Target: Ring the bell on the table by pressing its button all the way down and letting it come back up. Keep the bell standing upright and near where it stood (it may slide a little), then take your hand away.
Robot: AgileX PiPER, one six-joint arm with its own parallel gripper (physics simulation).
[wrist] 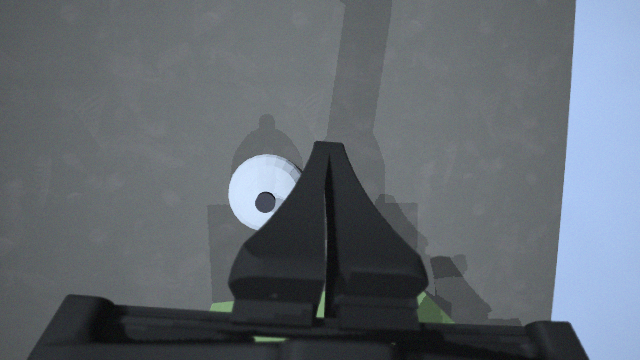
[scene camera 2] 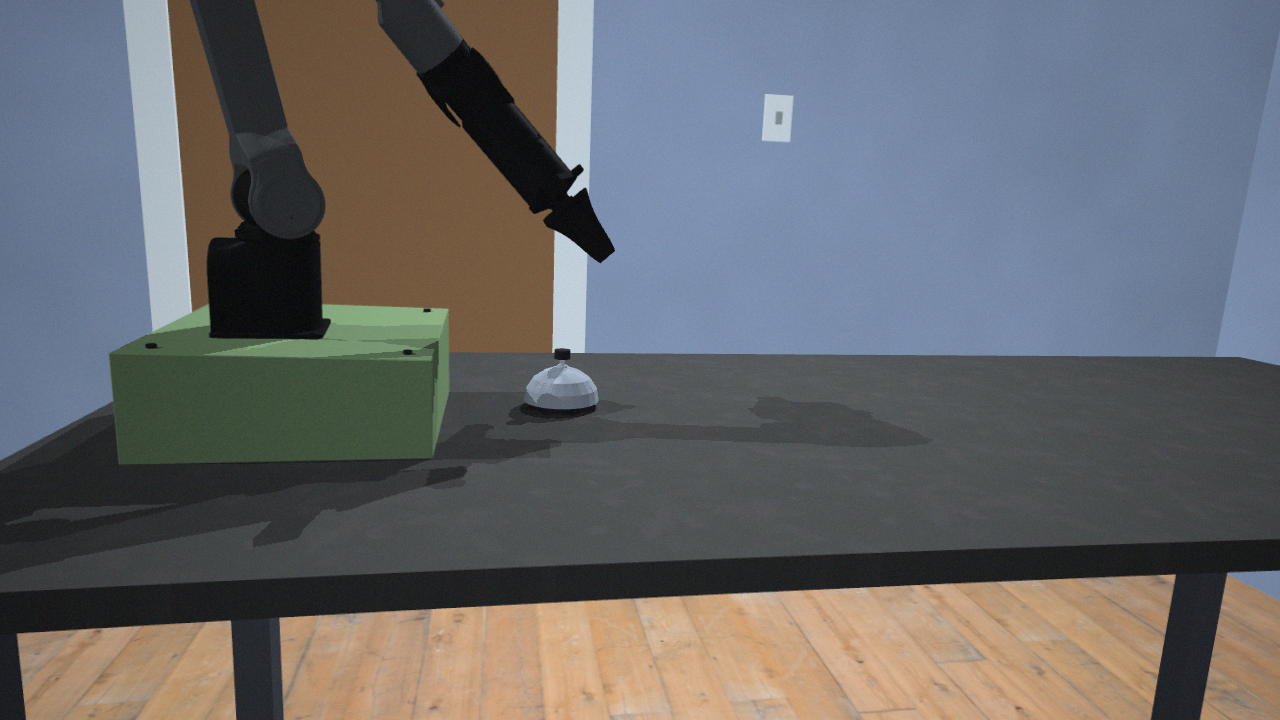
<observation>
my gripper: wrist; scene camera 2
domed bell: wrist; scene camera 2
same spot on my gripper: (scene camera 2: pixel 574 217) = (wrist: pixel 330 261)
same spot on domed bell: (wrist: pixel 271 173) = (scene camera 2: pixel 583 374)
</observation>
